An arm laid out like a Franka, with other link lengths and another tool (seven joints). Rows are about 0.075 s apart.
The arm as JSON. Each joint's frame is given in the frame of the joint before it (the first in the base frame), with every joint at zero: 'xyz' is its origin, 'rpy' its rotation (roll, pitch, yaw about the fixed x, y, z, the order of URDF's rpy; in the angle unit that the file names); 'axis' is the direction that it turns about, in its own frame. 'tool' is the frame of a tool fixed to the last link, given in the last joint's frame.
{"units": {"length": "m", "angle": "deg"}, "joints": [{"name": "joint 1", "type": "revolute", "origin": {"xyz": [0.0, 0.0, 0.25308], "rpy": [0.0, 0.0, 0.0]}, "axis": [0.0, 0.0, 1.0]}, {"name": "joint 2", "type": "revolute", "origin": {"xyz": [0.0, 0.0, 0.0], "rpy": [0.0, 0.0, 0.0]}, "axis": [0.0, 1.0, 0.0]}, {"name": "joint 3", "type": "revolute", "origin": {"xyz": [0.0, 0.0, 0.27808], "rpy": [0.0, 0.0, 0.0]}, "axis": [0.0, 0.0, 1.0]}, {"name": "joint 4", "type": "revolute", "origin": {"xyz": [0.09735, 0.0, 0.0], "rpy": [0.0, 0.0, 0.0]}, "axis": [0.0, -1.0, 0.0]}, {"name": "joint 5", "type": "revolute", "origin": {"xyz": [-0.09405, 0.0, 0.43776], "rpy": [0.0, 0.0, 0.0]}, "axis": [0.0, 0.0, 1.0]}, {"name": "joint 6", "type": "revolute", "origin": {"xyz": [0.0, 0.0, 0.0], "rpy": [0.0, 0.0, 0.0]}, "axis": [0.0, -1.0, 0.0]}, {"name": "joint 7", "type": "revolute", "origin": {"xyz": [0.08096, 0.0, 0.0], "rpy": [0.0, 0.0, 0.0]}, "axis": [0.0, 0.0, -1.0]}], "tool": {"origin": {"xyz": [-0.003, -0.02, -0.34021], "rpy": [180.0, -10.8, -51.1]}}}
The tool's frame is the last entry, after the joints.
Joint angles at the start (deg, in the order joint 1, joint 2, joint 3, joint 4, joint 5, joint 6, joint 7):
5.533, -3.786, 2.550, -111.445, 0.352, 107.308, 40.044
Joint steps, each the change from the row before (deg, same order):
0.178, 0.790, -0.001, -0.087, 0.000, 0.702, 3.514
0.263, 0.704, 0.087, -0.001, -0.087, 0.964, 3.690
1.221, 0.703, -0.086, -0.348, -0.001, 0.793, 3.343
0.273, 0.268, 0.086, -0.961, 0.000, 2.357, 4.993
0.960, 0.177, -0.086, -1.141, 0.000, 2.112, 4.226
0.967, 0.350, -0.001, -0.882, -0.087, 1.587, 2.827
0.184, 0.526, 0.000, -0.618, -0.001, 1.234, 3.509
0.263, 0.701, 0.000, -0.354, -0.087, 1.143, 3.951
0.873, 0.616, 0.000, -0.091, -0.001, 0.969, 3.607
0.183, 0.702, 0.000, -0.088, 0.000, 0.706, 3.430
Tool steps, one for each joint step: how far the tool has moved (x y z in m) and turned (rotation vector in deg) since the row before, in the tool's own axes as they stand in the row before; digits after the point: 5 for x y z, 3 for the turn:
-0.00431, -0.00138, 0.00744, -0.799, -0.023, 3.248
-0.00561, -0.00334, 0.00522, -0.362, 0.029, 3.305
-0.01424, 0.00158, 0.00697, -0.670, 0.021, 2.123
-0.00784, -0.00463, 0.00728, 0.202, -0.284, 4.761
-0.01255, 0.00007, 0.00733, 0.100, -0.277, 3.437
-0.01206, 0.00256, 0.00750, -0.008, -0.098, 1.860
-0.00482, 0.00080, 0.00877, -0.555, -0.063, 3.282
-0.00564, 0.00051, 0.00824, -0.590, -0.010, 3.604
-0.01143, 0.00320, 0.00414, -0.329, -0.190, 2.723
-0.00447, 0.00115, 0.00666, -0.697, 0.020, 3.176

